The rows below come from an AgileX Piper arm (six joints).
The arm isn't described. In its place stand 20 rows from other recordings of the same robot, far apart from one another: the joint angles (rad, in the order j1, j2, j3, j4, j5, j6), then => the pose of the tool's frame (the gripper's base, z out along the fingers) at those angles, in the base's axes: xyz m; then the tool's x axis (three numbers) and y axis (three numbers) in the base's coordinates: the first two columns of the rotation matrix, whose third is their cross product.
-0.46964 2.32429 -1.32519 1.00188 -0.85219 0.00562 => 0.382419, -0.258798, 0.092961, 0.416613, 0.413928, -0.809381, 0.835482, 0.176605, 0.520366
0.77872 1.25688 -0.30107 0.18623 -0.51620 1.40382 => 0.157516, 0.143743, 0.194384, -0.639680, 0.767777, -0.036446, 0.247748, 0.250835, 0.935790
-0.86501 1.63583 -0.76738 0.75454 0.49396 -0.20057 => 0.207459, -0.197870, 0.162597, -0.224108, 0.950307, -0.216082, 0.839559, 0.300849, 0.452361
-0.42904 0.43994 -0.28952 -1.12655 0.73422 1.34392 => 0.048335, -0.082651, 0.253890, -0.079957, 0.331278, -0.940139, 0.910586, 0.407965, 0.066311
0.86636 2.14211 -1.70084 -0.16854 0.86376 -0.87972 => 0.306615, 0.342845, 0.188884, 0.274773, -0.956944, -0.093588, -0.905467, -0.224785, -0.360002
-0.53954 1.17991 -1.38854 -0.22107 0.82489 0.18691 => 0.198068, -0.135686, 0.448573, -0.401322, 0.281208, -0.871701, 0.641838, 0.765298, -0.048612
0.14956 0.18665 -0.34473 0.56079 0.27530 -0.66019 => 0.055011, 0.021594, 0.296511, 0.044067, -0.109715, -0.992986, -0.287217, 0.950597, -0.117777
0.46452 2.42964 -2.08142 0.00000 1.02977 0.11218 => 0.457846, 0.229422, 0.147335, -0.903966, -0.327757, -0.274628, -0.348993, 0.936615, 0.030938
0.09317 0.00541 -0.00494 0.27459 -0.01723 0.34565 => 0.056024, 0.004808, 0.216151, 0.032181, 0.586731, -0.809142, -0.131624, 0.804998, 0.578492
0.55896 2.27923 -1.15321 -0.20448 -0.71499 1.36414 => 0.370344, 0.245940, 0.077793, -0.689726, 0.661833, -0.293694, 0.036211, 0.436636, 0.898909
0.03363 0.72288 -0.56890 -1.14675 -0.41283 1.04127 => 0.148399, 0.038287, 0.353411, 0.139177, -0.061962, -0.988327, -0.385516, 0.915914, -0.111711
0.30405 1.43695 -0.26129 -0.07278 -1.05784 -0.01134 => 0.214999, 0.073505, 0.193201, -0.013341, -0.053438, -0.998482, -0.360234, 0.931773, -0.045055
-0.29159 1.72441 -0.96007 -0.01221 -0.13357 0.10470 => 0.352946, -0.105781, 0.209126, -0.466787, 0.236645, -0.852120, 0.330721, 0.940334, 0.079976
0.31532 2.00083 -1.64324 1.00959 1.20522 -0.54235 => 0.376613, 0.198534, 0.265523, -0.880377, -0.303461, -0.364482, -0.472238, 0.489745, 0.732899
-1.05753 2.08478 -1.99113 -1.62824 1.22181 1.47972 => 0.148800, -0.437860, 0.375004, -0.121962, 0.036707, -0.991856, 0.750766, -0.650235, -0.116381
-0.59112 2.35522 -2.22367 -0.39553 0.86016 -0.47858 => 0.429231, -0.320097, 0.240233, -0.932377, -0.154707, -0.326709, 0.079653, 0.793651, -0.603137
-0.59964 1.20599 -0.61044 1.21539 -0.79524 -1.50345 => 0.156921, -0.181062, 0.286492, -0.518791, -0.012398, -0.854811, 0.824228, 0.258183, -0.503974
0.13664 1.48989 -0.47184 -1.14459 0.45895 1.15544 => 0.221351, -0.006617, 0.144202, -0.893294, -0.073494, -0.443423, 0.092847, 0.935091, -0.342029
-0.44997 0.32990 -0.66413 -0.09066 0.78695 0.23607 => 0.042516, -0.027016, 0.341368, -0.231887, 0.301661, -0.924786, 0.535591, 0.833210, 0.137491
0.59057 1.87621 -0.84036 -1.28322 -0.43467 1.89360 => 0.264173, 0.221337, 0.129029, -0.926833, 0.034671, -0.373870, -0.232512, 0.728842, 0.643994
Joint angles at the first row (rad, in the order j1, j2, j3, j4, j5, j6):
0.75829 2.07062 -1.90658 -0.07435 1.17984 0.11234
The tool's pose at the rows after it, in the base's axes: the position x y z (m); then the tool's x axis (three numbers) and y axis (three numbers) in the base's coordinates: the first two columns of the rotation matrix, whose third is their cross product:
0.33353, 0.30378, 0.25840, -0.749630, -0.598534, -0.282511, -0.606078, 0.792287, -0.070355
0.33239, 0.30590, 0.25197, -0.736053, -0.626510, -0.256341, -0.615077, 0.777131, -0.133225
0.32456, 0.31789, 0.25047, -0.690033, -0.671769, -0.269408, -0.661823, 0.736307, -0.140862
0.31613, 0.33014, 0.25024, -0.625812, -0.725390, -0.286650, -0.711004, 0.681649, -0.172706
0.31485, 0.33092, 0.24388, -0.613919, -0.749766, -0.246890, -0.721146, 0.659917, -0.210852
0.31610, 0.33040, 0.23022, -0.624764, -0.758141, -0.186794, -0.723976, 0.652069, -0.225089
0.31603, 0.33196, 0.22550, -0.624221, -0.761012, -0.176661, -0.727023, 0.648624, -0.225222
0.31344, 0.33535, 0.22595, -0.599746, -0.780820, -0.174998, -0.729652, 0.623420, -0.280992
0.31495, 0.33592, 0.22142, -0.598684, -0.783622, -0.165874, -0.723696, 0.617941, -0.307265
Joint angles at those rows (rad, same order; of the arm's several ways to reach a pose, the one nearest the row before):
0.75829 2.09319 -1.90658 -0.10437 1.19378 0.11998
0.77520 2.10810 -1.90662 -0.16659 1.21193 0.12750
0.80613 2.11259 -1.90662 -0.16811 1.18920 0.09639
0.84201 2.11529 -1.90659 -0.19237 1.16247 0.06070
0.85205 2.12925 -1.90656 -0.22792 1.18809 0.05406
0.85204 2.15836 -1.90658 -0.24038 1.22108 0.05404
0.85440 2.16867 -1.90657 -0.24038 1.22107 0.05407
0.87434 2.17064 -1.90655 -0.30063 1.22105 0.06332
0.87791 2.18222 -1.90656 -0.33058 1.22107 0.07512

